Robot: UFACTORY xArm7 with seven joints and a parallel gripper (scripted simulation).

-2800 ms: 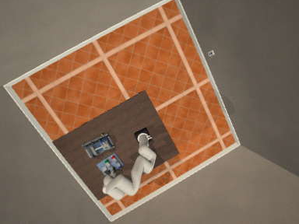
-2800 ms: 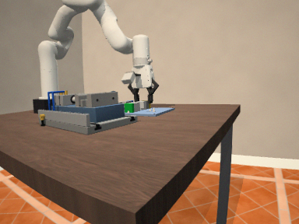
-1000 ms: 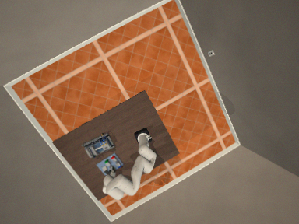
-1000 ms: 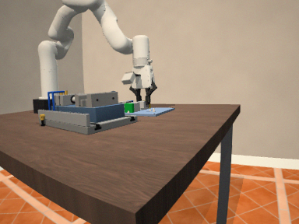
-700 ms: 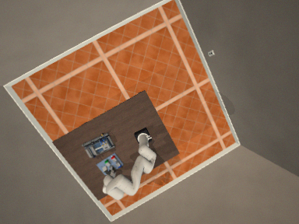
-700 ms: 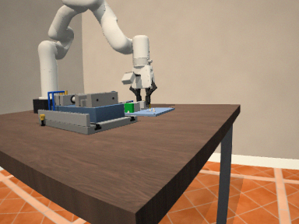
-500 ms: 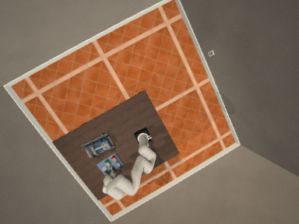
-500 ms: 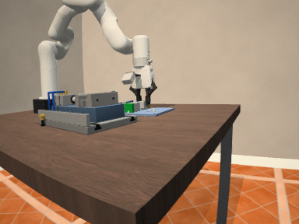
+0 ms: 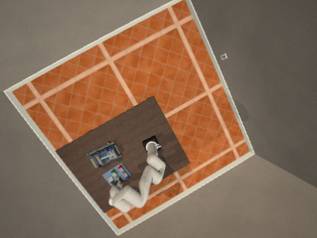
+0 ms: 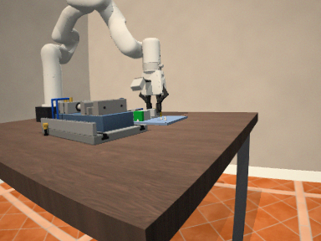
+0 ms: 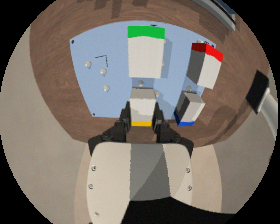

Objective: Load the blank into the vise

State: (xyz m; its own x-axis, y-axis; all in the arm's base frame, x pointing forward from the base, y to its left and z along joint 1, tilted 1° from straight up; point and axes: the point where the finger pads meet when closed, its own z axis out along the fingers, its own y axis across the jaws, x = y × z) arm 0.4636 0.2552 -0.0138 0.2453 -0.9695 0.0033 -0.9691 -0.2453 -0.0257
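My hand is 2 cm above the yellow-ended blank. Round my hand: blue infeed plate (4 cm to the right, 4 cm below, 1 cm ahead); blue-ended blank (9 cm behind, 2 cm to the right, 2 cm below); green-ended blank (9 cm to the right, 2 cm below, 2 cm ahead).
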